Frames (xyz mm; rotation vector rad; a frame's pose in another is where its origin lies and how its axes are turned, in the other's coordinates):
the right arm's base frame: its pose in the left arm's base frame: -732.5 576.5 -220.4 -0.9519 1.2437 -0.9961
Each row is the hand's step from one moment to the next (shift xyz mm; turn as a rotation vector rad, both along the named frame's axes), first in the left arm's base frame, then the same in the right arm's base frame.
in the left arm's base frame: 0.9 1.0 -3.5 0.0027 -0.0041 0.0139
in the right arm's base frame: 0.1 3.7 0.6 0.0000 -0.0142 0.0038
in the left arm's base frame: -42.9 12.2 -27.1 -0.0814 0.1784 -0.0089
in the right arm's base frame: -6.2 26.2 -44.7 -0.1724 0.0548 -0.0762
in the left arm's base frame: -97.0 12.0 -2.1 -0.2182 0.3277 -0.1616
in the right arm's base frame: -16.2 -1.7 -96.4 -0.2783 0.2340 -0.2212
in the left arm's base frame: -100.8 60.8 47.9 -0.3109 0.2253 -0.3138
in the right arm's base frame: -77.6 -35.3 -94.3 -0.1414 0.3420 -0.3300
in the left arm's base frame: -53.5 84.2 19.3 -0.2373 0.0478 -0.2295
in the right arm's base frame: -89.0 2.4 -48.9 0.0078 0.2150 -0.2549
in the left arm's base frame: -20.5 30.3 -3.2 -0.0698 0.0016 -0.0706
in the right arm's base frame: -29.2 10.4 -19.7 0.0151 0.0625 -0.0756
